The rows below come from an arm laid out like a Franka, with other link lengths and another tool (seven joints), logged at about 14 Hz.
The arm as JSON. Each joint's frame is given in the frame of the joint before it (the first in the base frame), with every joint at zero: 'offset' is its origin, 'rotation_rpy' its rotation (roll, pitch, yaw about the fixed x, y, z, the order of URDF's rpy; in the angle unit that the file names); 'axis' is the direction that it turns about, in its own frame. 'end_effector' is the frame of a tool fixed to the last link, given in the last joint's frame.
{
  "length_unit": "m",
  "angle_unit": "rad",
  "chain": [
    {
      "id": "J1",
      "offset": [
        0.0,
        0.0,
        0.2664
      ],
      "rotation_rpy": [
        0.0,
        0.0,
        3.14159
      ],
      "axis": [
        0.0,
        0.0,
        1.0
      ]
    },
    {
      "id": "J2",
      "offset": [
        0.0,
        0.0,
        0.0
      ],
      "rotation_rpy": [
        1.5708,
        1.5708,
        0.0
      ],
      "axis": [
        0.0,
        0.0,
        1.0
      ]
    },
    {
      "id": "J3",
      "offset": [
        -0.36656,
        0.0,
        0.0
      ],
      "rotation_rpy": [
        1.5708,
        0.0,
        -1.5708
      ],
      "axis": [
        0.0,
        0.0,
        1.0
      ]
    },
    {
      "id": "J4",
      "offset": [
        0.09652,
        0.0,
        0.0
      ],
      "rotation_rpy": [
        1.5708,
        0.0,
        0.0
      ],
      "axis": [
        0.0,
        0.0,
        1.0
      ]
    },
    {
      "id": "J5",
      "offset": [
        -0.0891,
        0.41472,
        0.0
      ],
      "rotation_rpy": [
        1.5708,
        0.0,
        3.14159
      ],
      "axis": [
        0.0,
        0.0,
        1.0
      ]
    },
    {
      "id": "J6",
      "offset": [
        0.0,
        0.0,
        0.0
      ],
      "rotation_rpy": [
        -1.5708,
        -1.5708,
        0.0
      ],
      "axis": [
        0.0,
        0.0,
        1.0
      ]
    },
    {
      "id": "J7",
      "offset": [
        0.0,
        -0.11,
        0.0
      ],
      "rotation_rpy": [
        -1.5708,
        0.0,
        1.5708
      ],
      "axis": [
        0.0,
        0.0,
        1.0
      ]
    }
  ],
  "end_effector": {
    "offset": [
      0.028,
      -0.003,
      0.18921
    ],
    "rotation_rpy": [
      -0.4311,
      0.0,
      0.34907
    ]
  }
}
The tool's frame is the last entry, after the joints.
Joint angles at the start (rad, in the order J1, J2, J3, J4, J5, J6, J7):
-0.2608 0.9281 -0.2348 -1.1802 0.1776 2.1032 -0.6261
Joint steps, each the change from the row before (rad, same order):
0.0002 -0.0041 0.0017 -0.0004 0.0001 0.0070 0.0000
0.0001 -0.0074 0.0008 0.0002 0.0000 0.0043 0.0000
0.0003 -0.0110 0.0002 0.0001 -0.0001 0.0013 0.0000
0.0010 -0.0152 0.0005 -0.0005 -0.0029 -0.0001 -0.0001
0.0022 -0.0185 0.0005 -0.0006 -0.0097 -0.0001 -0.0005
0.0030 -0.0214 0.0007 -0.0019 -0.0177 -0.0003 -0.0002
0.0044 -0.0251 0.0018 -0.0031 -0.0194 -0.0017 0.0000
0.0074 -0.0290 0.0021 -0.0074 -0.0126 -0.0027 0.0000
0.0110 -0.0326 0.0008 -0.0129 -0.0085 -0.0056 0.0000
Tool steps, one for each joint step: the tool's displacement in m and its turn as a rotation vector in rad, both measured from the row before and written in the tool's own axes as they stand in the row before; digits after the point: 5 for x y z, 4 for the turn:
-0.00210 0.00220 -0.00303 0.0006 -0.0092 -0.0053
-0.00228 0.00281 -0.00591 0.0009 -0.0106 -0.0052
-0.00234 0.00375 -0.00848 0.0008 -0.0112 -0.0052
-0.00274 0.00537 -0.01116 0.0026 -0.0118 -0.0079
-0.00334 0.00660 -0.01371 0.0083 -0.0112 -0.0130
-0.00333 0.00705 -0.01560 0.0146 -0.0091 -0.0167
-0.00360 0.00919 -0.01721 0.0148 -0.0092 -0.0190
-0.00332 0.01235 -0.01693 0.0079 -0.0104 -0.0180
-0.00208 0.01465 -0.01607 0.0034 -0.0074 -0.0164

